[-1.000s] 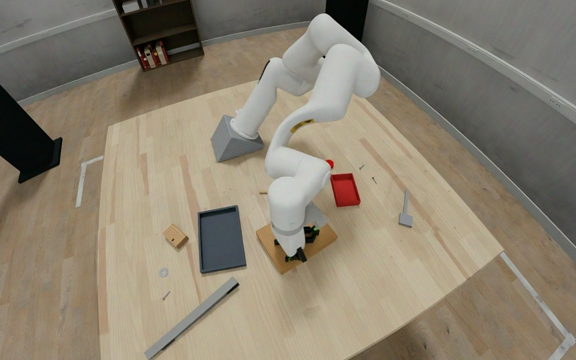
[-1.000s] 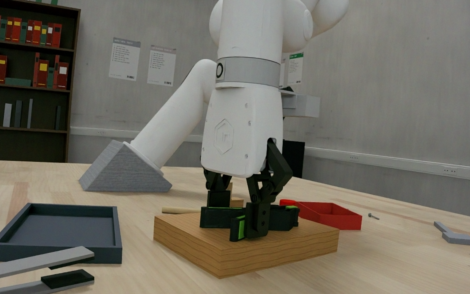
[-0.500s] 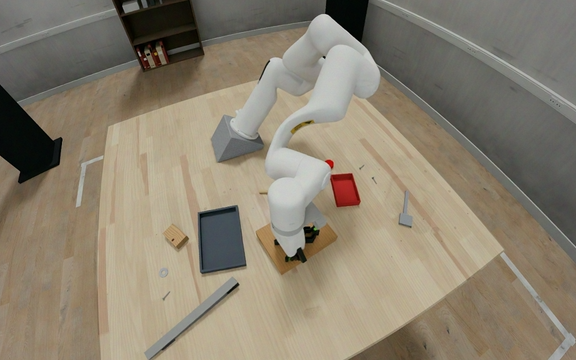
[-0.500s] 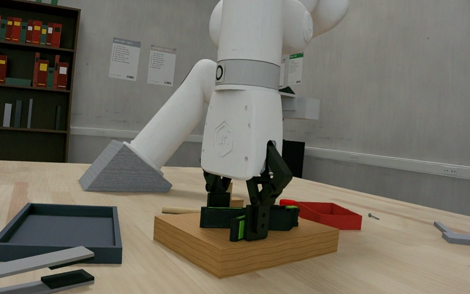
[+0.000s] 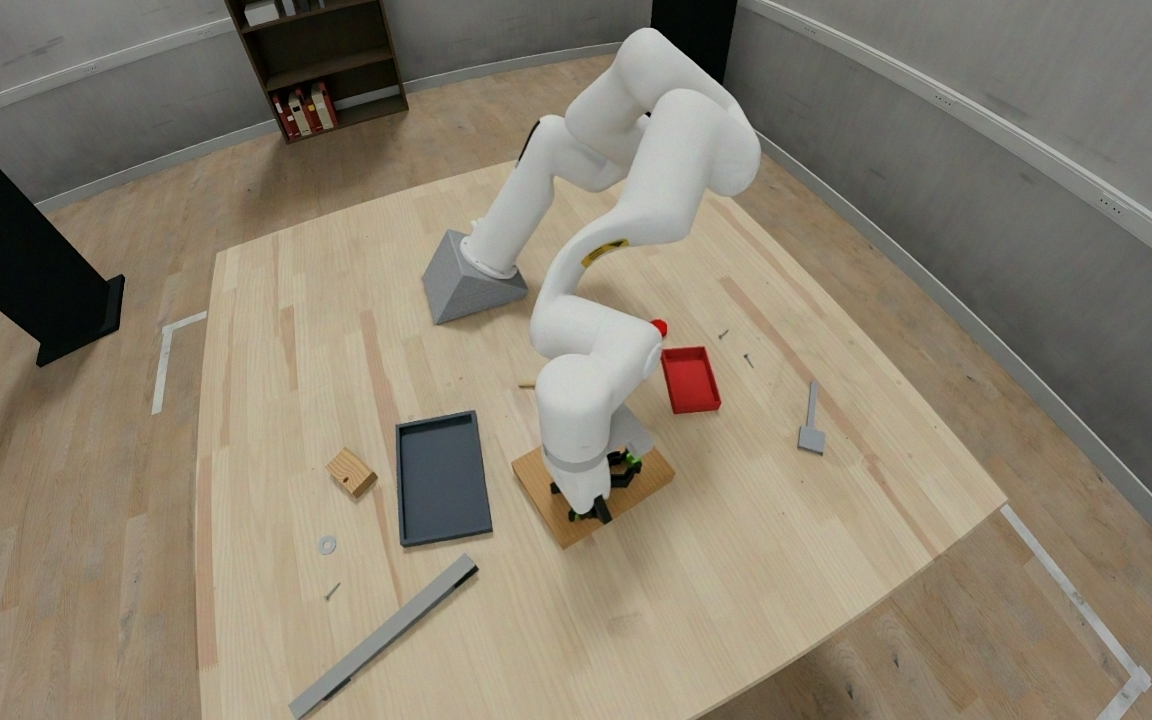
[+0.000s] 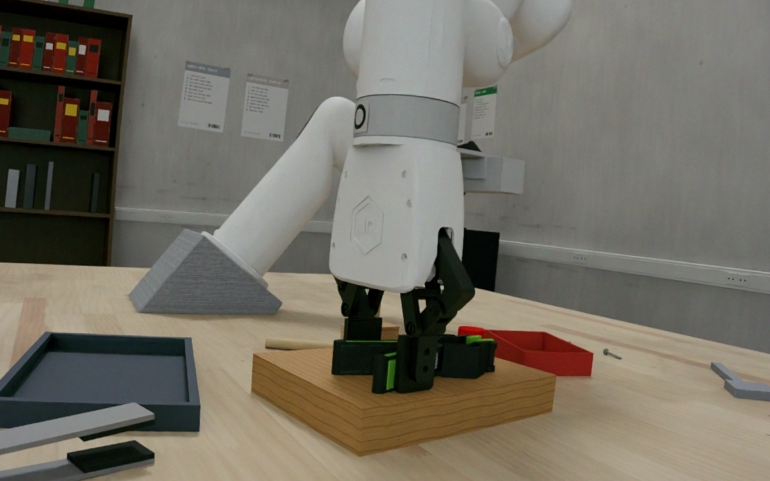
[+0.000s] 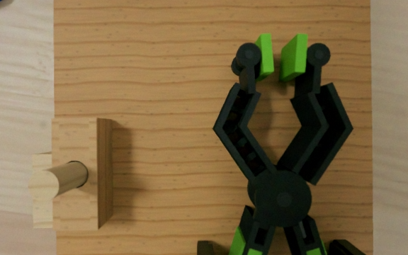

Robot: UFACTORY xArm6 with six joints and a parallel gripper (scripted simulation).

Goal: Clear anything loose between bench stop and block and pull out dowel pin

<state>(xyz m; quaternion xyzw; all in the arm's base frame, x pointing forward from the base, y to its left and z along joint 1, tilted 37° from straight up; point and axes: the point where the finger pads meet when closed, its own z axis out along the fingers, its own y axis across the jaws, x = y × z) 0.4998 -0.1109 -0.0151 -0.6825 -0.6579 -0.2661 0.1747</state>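
Now: the bench board 4 cm to the left of my hand, 3 cm below it and 3 cm behind it. Also, from my hand: grey tray (16 cm to the right, 15 cm behind, 4 cm below); then dowel pin (8 cm behind, 5 cm to the left, 1 cm above); then small wooden block (8 cm behind, 5 cm to the left, 1 cm below).
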